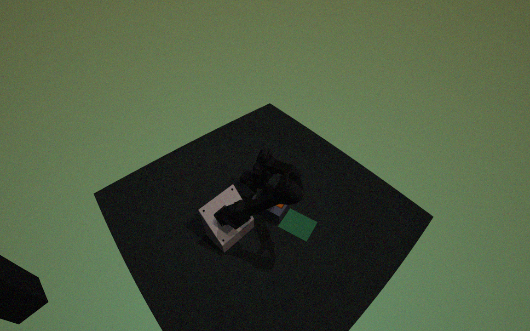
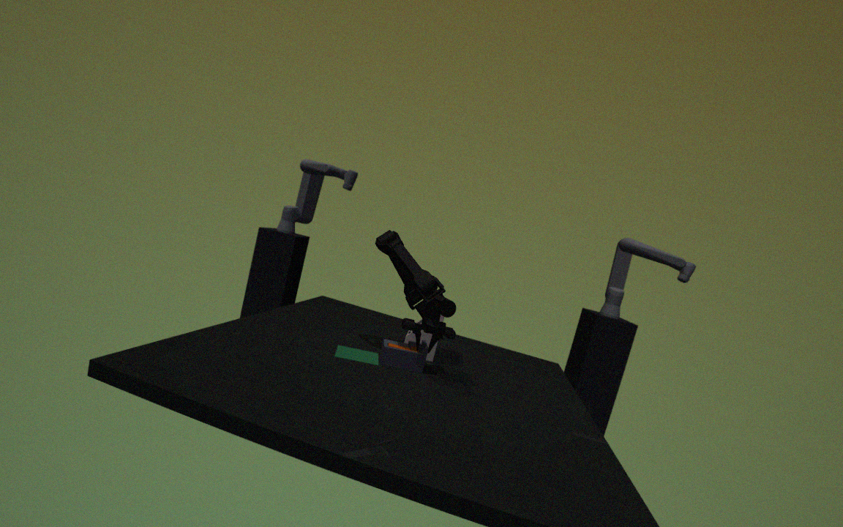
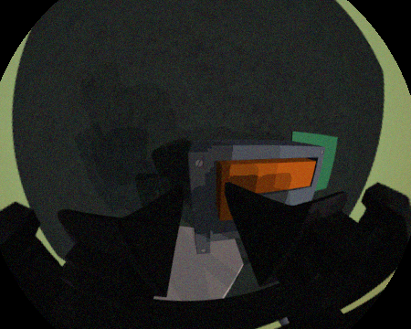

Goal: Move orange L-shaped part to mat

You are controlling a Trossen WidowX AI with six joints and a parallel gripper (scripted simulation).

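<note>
Right now the orange L-shaped part is 6 cm to the right of my gripper tip and 1 cm below it. Round my gripper tip: green mat (3 cm ahead, 22 cm to the right, 8 cm below).
</note>
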